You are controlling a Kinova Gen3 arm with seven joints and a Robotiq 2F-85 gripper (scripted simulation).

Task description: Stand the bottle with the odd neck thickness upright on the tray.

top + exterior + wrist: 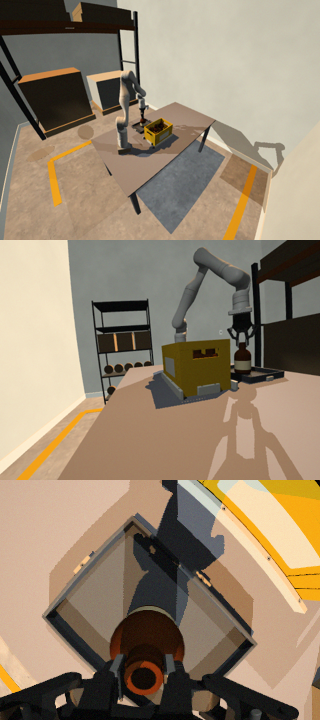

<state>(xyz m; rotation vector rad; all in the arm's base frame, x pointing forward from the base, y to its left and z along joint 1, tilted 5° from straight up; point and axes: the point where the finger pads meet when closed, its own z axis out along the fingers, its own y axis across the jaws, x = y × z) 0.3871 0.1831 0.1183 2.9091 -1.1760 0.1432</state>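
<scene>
Right now my hand is 7 cm above the brown bottle. Also, from my hand: dark tray 14 cm below; then yellow crate 29 cm to the right, 7 cm below.
</scene>
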